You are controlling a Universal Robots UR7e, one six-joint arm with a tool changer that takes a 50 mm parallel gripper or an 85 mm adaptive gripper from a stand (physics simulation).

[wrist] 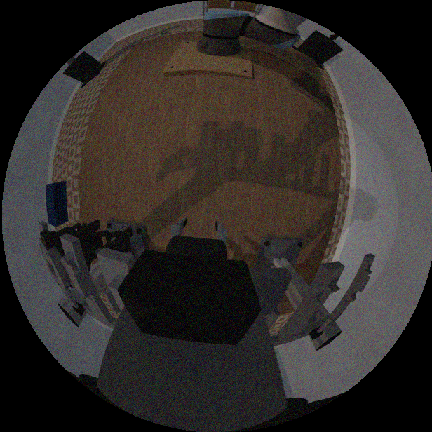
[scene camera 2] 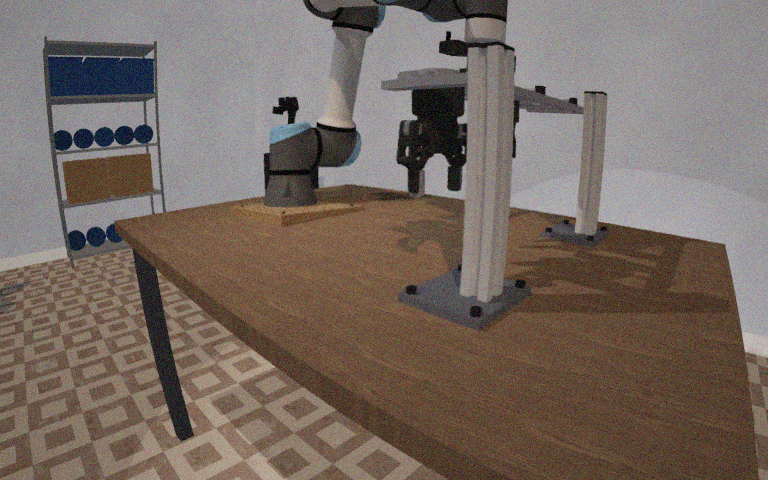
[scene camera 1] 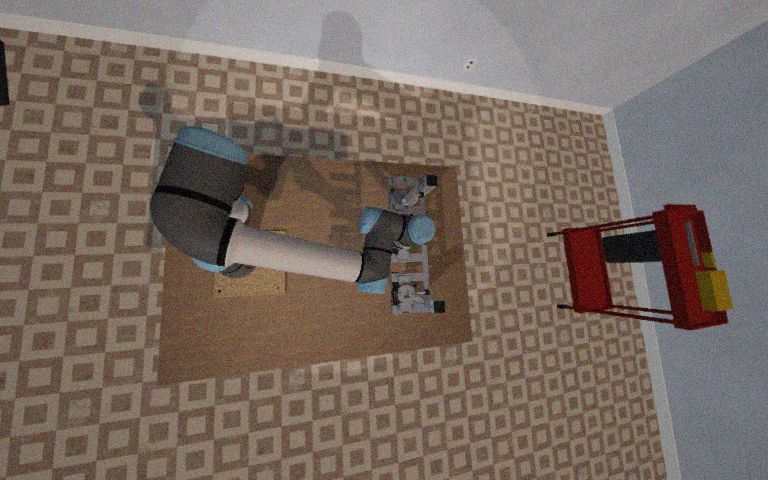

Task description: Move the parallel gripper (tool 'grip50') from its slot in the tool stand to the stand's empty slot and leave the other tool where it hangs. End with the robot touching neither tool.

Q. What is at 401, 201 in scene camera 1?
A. A tool stand.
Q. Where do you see a tool stand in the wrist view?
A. At 273, 275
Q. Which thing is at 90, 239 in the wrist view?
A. An adaptive gripper.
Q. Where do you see an adaptive gripper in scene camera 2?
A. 436, 129
